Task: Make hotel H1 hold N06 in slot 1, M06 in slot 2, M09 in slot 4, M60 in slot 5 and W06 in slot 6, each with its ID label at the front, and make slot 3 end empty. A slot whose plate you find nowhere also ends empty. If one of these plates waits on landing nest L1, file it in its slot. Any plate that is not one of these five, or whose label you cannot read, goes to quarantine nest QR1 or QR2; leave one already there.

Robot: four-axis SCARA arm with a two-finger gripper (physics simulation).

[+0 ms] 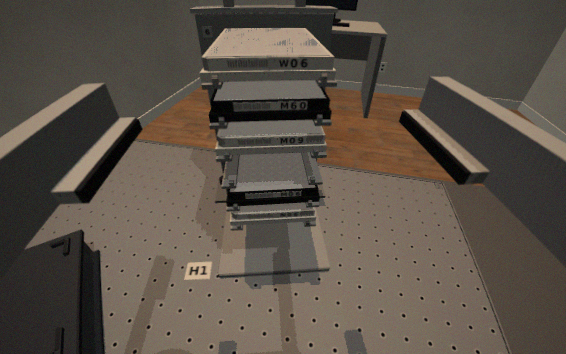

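My gripper [274, 100] is open, with its fingers wide apart at the left and right and nothing between them. Hotel H1 [232, 262] stands ahead, labels facing me. White plate W06 [270, 64] lies in the top slot, 6. Dark-sided plate M60 [270, 106] is in slot 5 and pale plate M09 [270, 140] in slot 4. The slot 3 shelf [311, 167] holds no plate. A black plate [272, 195] in slot 2 has a small label that looks like M06. A pale plate [274, 215] is in slot 1; its label is too blurred to read surely. Nests L1, QR1 and QR2 do not show.
The H1 sign [198, 270] lies on the perforated deck [400, 280], left of the hotel's base. A black box-like unit [40, 295] stands at the lower left. Behind the hotel are a grey bench marked 6 [207, 32] and a desk [357, 27].
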